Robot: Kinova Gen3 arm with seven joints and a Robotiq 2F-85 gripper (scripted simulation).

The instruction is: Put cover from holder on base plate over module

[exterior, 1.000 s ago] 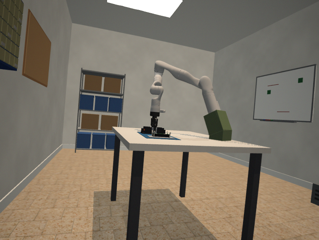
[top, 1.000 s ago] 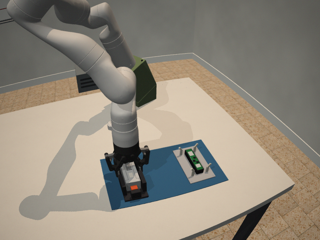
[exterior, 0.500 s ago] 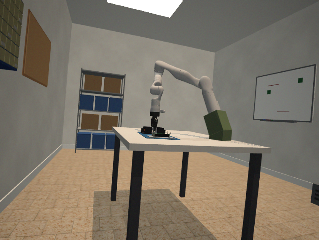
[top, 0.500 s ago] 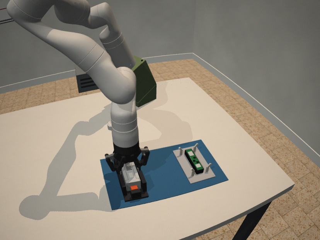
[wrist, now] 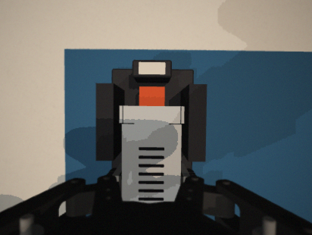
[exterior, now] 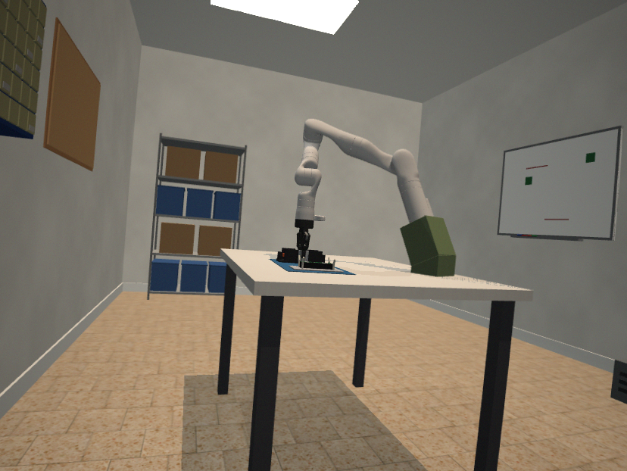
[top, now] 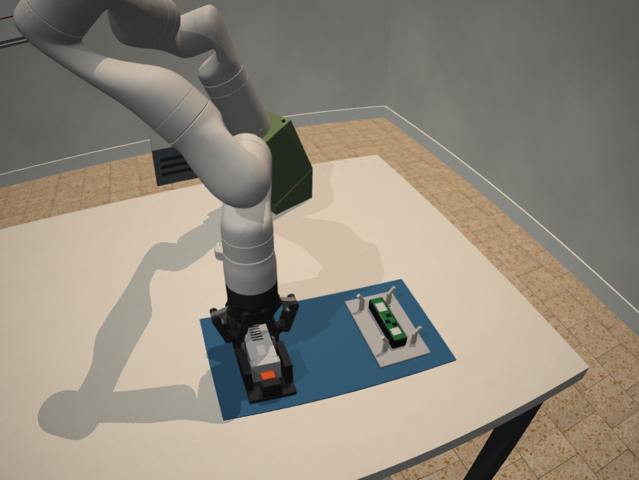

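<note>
The grey cover is right at my hand.
</note>
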